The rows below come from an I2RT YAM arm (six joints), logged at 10 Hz.
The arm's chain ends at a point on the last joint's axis. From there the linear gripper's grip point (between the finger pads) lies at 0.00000 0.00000 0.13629 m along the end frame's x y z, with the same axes.
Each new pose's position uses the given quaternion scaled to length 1; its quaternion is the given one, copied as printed.
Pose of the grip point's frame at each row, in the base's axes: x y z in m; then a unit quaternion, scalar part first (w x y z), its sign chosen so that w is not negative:
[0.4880, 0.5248, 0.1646, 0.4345, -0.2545, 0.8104, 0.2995]
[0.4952, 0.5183, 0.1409, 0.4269, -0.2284, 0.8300, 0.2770]
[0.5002, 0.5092, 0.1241, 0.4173, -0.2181, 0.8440, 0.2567]
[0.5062, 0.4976, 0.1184, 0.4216, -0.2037, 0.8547, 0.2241]
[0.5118, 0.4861, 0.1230, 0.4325, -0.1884, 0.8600, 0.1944]
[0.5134, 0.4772, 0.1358, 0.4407, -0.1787, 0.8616, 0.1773]
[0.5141, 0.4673, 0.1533, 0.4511, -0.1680, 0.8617, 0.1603]
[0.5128, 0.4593, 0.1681, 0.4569, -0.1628, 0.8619, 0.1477]
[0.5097, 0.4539, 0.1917, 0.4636, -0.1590, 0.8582, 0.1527]
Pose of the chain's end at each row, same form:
[0.4128, 0.4285, 0.2250, 0.4345, -0.2545, 0.8104, 0.2995]
[0.4159, 0.4291, 0.2066, 0.4269, -0.2284, 0.8300, 0.2770]
[0.4195, 0.4253, 0.1950, 0.4173, -0.2181, 0.8440, 0.2567]
[0.4204, 0.4220, 0.1925, 0.4216, -0.2037, 0.8547, 0.2241]
[0.4204, 0.4183, 0.1980, 0.4325, -0.1884, 0.8600, 0.1944]
[0.4185, 0.4141, 0.2106, 0.4407, -0.1787, 0.8616, 0.1773]
[0.4155, 0.4090, 0.2271, 0.4511, -0.1680, 0.8617, 0.1603]
[0.4120, 0.4043, 0.2415, 0.4569, -0.1628, 0.8619, 0.1477]
[0.4079, 0.3981, 0.2631, 0.4636, -0.1590, 0.8582, 0.1527]

